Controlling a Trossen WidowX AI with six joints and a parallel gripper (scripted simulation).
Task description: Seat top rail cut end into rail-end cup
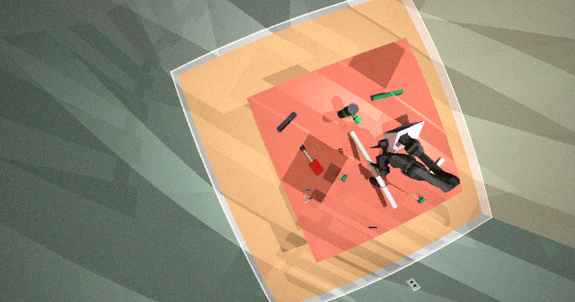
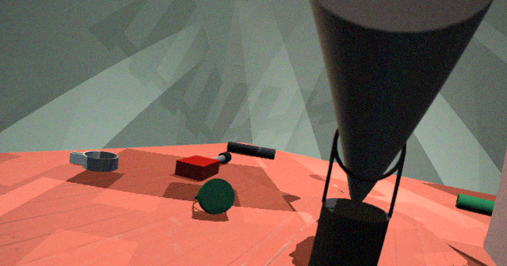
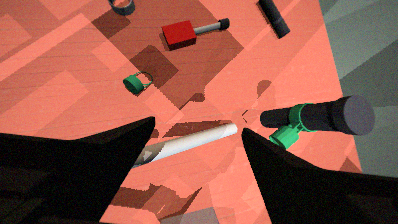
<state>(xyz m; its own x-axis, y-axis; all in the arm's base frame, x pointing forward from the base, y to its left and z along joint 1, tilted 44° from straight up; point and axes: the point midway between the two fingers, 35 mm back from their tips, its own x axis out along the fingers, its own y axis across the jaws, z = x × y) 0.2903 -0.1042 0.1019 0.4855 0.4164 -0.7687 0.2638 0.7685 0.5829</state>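
My gripper tip is now 22 cm to the left of the green rail-end cup, 12 cm above it and 6 cm past it. Also, from my gripper tip: handle 30 cm ahead, 22 cm below, 9 cm to the right; green rod 39 cm behind, 28 cm to the right, 22 cm below; dark bar 37 cm to the right, 35 cm ahead, 22 cm below.
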